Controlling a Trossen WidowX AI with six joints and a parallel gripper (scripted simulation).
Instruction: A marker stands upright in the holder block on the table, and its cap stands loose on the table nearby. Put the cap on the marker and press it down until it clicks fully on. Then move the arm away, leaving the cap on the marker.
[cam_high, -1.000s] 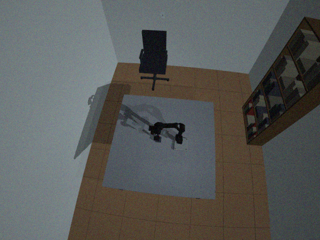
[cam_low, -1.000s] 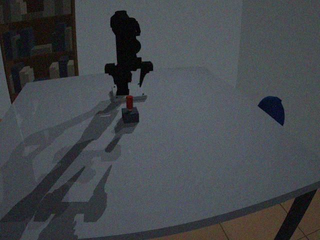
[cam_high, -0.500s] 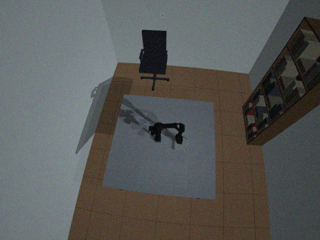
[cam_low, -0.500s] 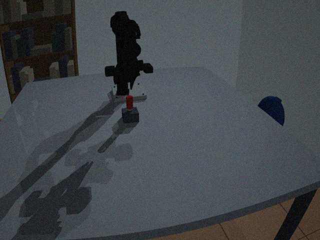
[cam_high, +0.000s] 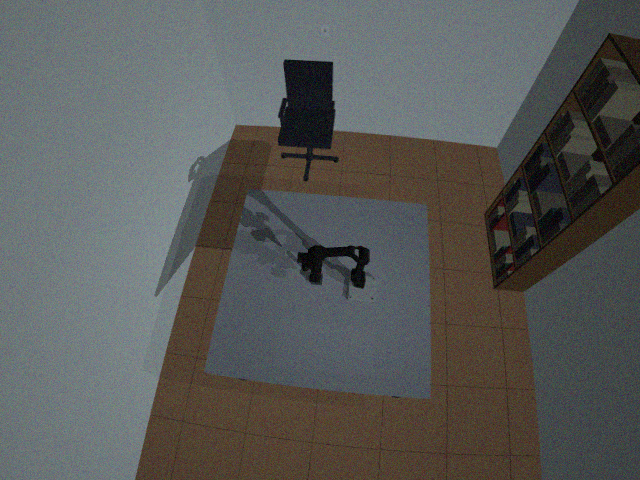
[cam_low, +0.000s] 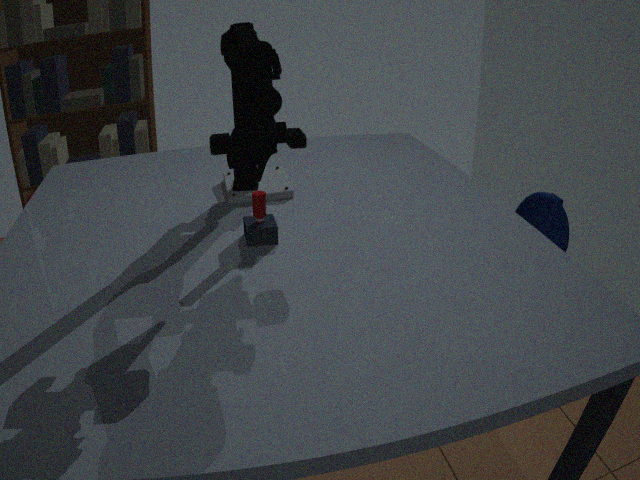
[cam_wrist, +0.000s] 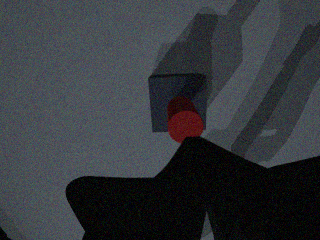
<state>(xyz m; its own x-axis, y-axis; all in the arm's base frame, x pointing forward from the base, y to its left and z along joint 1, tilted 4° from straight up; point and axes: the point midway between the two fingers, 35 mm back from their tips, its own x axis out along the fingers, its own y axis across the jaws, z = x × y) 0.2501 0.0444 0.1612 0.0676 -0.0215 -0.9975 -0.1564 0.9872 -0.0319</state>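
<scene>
The red cap lies 5 cm below my gripper tip. From my gripper tip the other things lie so: dark holder block (11 cm below).
</scene>
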